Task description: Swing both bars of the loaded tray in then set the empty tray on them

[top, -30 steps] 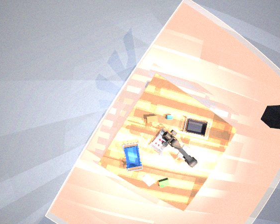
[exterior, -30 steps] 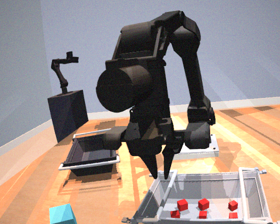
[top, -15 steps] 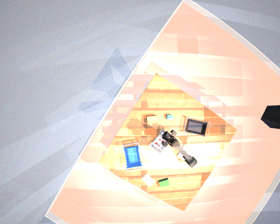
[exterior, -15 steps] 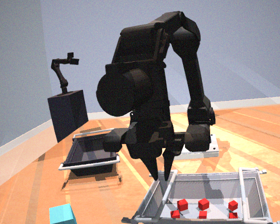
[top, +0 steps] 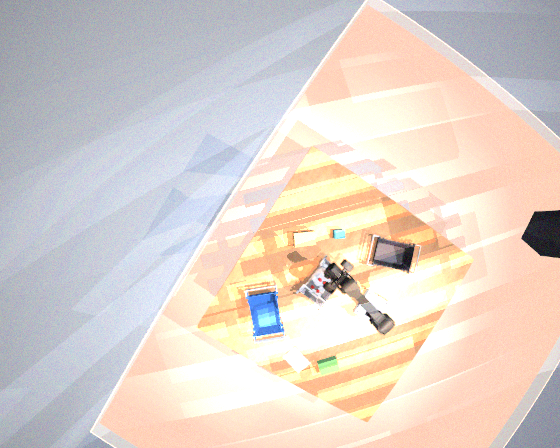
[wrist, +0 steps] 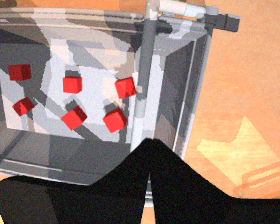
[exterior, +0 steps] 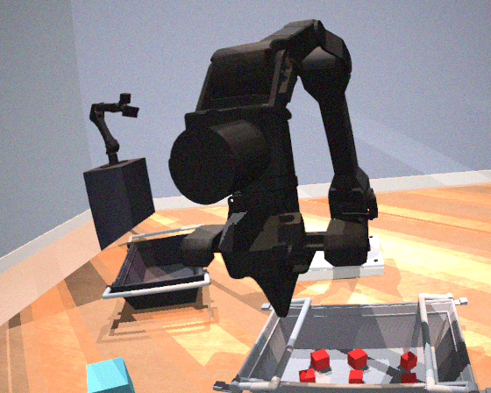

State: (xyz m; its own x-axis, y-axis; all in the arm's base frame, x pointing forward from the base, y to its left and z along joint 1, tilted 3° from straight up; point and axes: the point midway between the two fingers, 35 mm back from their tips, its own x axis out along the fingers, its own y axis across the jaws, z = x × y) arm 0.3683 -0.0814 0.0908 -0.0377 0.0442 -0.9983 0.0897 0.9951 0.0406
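Now: the dark tray 26 cm behind my gripper tip, 28 cm to the right of it and 5 cm below it. Round my gripper tip: cyan cube 8 cm ahead, 20 cm to the right, 7 cm below; tan block 24 cm ahead, 7 cm to the right, 6 cm below; green block 33 cm behind, 50 cm to the left, 7 cm below.
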